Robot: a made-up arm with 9 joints.
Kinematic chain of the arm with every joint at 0, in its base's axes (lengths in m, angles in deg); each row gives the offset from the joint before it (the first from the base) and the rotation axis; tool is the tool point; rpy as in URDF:
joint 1: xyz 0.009 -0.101 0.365 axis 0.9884 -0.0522 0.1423
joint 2: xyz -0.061 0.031 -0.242 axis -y
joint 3: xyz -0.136 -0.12 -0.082 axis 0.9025 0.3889 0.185
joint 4: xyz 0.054 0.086 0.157 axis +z
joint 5: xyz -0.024 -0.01 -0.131 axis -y
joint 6: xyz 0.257 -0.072 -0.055 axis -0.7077 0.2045 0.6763
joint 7: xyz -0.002 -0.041 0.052 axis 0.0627 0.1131 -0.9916
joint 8: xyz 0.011 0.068 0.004 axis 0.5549 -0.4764 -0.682
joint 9: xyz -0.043 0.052 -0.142 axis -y
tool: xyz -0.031 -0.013 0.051 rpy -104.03 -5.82 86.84
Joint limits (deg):
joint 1: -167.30..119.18
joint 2: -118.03..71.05
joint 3: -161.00..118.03
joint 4: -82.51..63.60
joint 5: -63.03..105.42
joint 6: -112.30..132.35
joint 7: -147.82..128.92
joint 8: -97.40..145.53
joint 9: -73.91..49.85
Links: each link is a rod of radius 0.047 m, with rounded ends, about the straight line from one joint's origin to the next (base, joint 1, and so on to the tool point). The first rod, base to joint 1, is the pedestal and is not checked.
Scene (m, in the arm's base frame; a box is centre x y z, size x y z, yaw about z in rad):
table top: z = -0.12
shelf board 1: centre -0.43 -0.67 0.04 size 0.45 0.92 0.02 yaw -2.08
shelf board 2: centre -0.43 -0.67 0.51 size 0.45 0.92 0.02 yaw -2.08
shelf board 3: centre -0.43 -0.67 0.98 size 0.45 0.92 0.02 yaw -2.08
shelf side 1: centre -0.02 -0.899 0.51 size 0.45 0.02 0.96 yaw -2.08
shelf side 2: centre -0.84 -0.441 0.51 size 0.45 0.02 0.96 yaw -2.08
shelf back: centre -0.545 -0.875 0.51 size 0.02 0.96 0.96 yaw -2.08
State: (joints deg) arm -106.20 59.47 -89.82 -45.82 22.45 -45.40 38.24 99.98 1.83
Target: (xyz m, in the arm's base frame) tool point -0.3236 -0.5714 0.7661
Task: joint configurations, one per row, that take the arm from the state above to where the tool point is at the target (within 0.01 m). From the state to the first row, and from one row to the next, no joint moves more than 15 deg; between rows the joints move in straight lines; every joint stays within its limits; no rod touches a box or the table.
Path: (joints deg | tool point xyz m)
1: -111.10 55.50 -86.05 -42.88 8.31 -40.68 35.93 103.95 6.88 | -0.3977 -0.1818 0.3960
2: -116.00 51.52 -82.27 -39.94 -5.83 -35.97 33.62 107.92 11.93 | -0.3406 -0.0733 0.4754
3: -120.91 47.55 -78.50 -36.99 -19.97 -31.25 31.31 111.89 16.98 | -0.2568 0.0075 0.5567
4: -125.81 43.58 -74.72 -34.05 -34.10 -26.54 29.01 115.87 22.03 | -0.1638 0.0533 0.6425
5: -127.99 50.45 -79.15 -43.32 -20.97 -33.11 32.89 108.99 18.08 | -0.3012 0.0172 0.5813
6: -130.17 57.31 -83.58 -52.60 -7.84 -39.68 36.78 102.11 14.14 | -0.4156 -0.0874 0.5600
7: -132.35 64.18 -88.01 -61.87 5.30 -46.25 40.67 95.23 10.19 | -0.4743 -0.2356 0.5802
8: -134.53 71.05 -92.44 -71.14 18.43 -52.82 44.55 88.35 6.24 | -0.4589 -0.3931 0.6306
9: -135.93 71.05 -102.65 -76.83 25.24 -54.39 49.70 101.72 9.35 | -0.4110 -0.5045 0.6892
10: -137.32 71.05 -112.86 -82.51 32.04 -55.95 54.85 115.08 12.45 | -0.3236 -0.5714 0.7661

